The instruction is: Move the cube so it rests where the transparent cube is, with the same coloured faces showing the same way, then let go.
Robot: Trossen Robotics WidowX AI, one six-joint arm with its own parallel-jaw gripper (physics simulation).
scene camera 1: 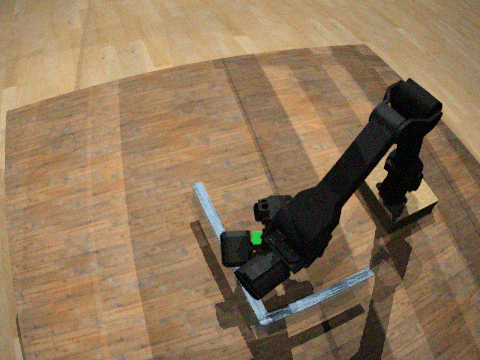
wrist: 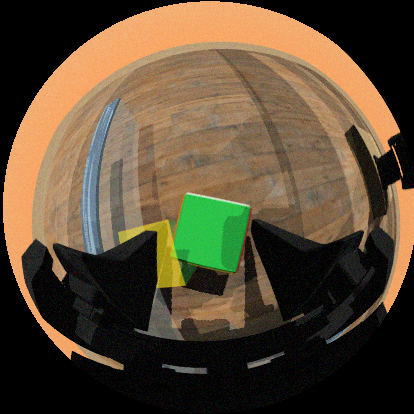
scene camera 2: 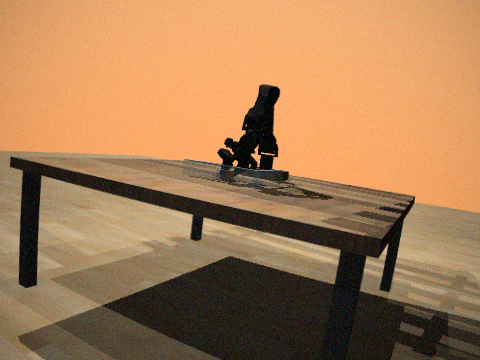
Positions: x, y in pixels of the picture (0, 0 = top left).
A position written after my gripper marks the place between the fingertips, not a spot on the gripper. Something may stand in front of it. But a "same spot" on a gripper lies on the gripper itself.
Scene:
my gripper: scene camera 1 258, 245; wrist; scene camera 2
same spot on my gripper: (wrist: 303, 274) = (scene camera 2: 239, 164)
same spot on grey L-shaped rail: (scene camera 1: 261, 321) = (scene camera 2: 256, 170)

